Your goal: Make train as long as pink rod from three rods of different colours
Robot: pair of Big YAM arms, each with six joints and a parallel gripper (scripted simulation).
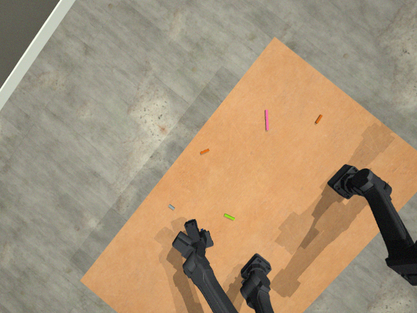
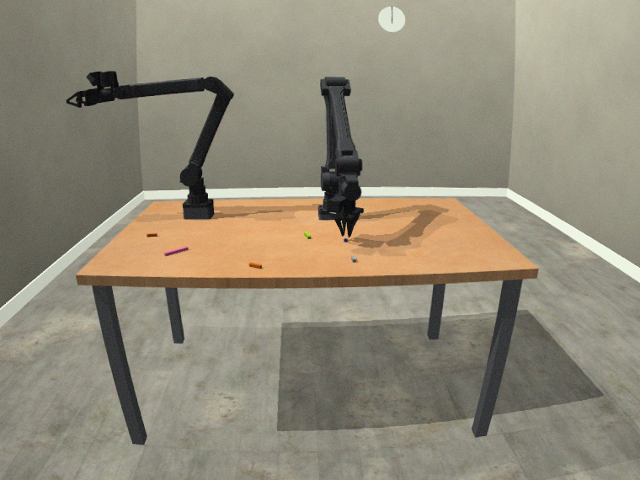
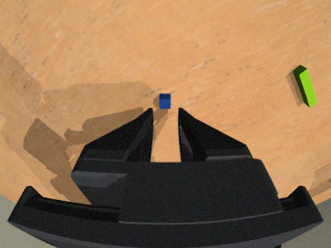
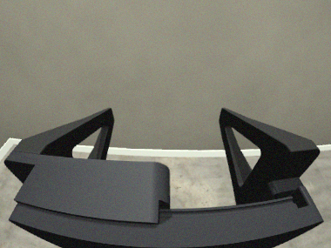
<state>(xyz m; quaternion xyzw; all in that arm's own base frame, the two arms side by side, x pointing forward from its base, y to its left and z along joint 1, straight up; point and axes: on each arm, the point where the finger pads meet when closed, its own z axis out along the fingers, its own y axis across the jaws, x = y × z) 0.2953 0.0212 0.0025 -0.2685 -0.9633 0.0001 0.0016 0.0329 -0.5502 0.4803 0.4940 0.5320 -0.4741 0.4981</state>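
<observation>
Right now my left hand is 2 cm above the blue rod. From my left hand the other things lie so: pink rod (13 cm ahead, 57 cm to the right, 2 cm below); lime rod (4 cm behind, 14 cm to the right, 2 cm below); grey rod (18 cm ahead, 2 cm to the left, 2 cm below).
</observation>
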